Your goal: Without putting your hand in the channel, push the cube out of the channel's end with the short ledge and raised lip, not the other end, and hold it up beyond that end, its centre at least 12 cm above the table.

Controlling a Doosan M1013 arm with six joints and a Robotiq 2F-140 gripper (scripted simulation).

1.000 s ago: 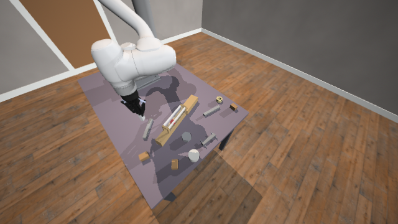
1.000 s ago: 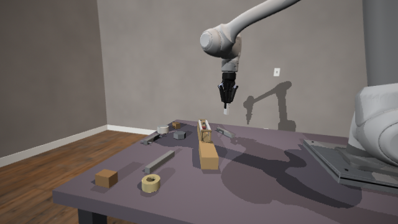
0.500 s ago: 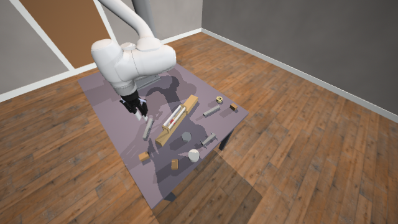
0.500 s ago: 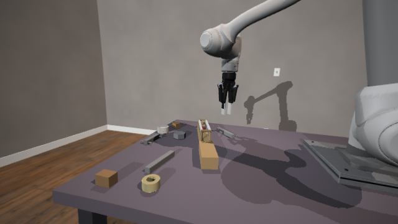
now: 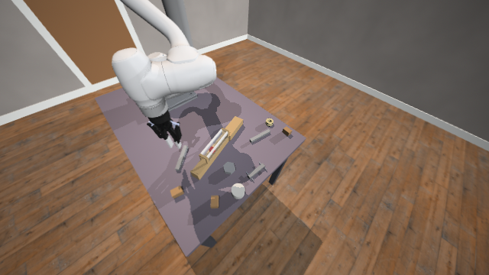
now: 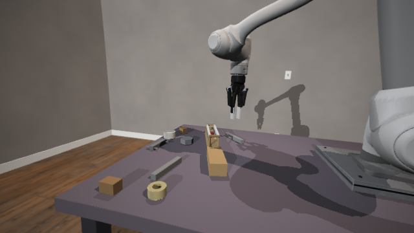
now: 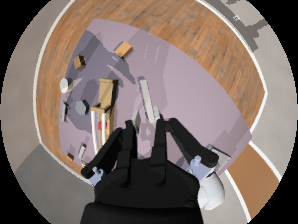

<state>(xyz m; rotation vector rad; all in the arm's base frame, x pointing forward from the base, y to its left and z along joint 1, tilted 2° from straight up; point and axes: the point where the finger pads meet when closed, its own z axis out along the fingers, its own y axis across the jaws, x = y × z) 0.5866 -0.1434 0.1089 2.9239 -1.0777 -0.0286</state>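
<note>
The channel is 180 mm to the left of my hand, 100 mm below it and 70 mm ahead of it. Round my hand: grey hexagonal piece 200 mm ahead, 180 mm to the left, 140 mm below; white disc 330 mm ahead, 150 mm to the left, 130 mm below; grey handle piece 300 mm ahead, 290 mm to the left, 140 mm below.
</note>
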